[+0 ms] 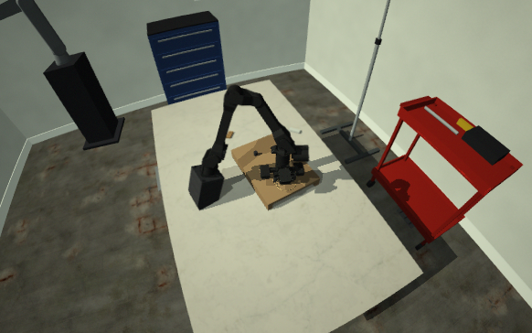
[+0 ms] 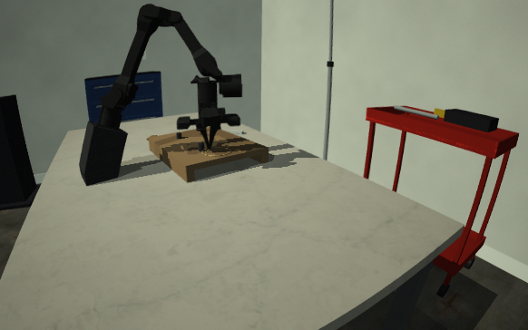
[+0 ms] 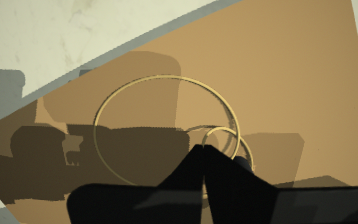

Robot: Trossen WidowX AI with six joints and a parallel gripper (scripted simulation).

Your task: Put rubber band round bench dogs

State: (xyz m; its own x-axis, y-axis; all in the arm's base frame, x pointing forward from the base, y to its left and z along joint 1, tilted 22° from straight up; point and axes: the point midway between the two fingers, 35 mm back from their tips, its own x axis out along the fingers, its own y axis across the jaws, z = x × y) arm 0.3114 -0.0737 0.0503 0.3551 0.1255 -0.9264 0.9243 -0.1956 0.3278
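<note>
The wooden board lies 130 mm to the left of my hand and 60 mm below it. Round my hand: rubber band (380 mm to the left, 200 mm ahead, 90 mm below).
</note>
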